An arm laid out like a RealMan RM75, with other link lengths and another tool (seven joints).
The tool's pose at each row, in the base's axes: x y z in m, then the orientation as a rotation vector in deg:
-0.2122 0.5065 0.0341 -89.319 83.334 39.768
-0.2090 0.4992 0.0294 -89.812 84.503 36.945
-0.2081 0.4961 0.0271 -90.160 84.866 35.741
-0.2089 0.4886 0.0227 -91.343 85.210 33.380
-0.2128 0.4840 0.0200 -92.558 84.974 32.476
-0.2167 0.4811 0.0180 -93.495 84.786 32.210
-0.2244 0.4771 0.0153 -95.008 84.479 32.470
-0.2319 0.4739 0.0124 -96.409 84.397 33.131
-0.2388 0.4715 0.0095 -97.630 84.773 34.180
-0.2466 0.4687 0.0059 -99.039 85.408 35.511
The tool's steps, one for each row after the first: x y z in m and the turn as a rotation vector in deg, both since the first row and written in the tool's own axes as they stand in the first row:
0.0081 -0.0025 -0.0037 1.294 2.048 -0.575
0.0118 -0.0031 -0.0051 1.753 2.917 -0.947
0.0191 -0.0018 -0.0097 2.327 4.662 -2.063
0.0230 0.0023 -0.0131 2.053 5.500 -2.963
0.0255 0.0064 -0.0153 1.586 5.973 -3.484
0.0285 0.0142 -0.0187 0.428 6.463 -4.043
0.0314 0.0220 -0.0214 -0.903 6.878 -4.255
0.0339 0.0292 -0.0232 -2.369 7.330 -3.961
0.0371 0.0374 -0.0252 -4.143 7.935 -3.442

